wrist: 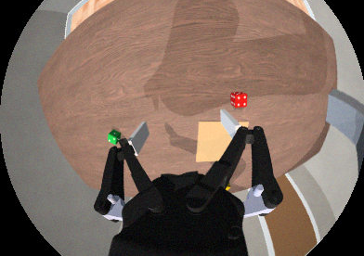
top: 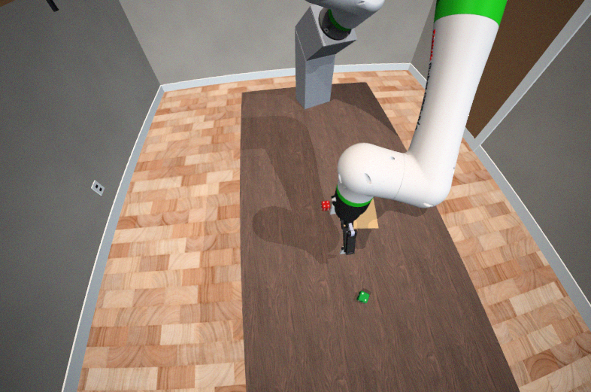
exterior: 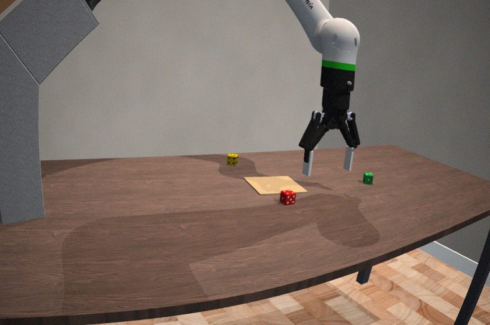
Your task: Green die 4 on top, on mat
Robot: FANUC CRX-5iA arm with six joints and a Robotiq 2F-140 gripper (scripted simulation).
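The green die lies 210 mm ahead of my hand, 70 mm to the left of it and 60 mm below it. The rest, counted from my hand: tan mat (100 mm behind, 100 mm to the left, 80 mm below); yellow die (160 mm behind, 320 mm to the left, 60 mm below); red die (130 mm behind, 30 mm to the right, 60 mm below).
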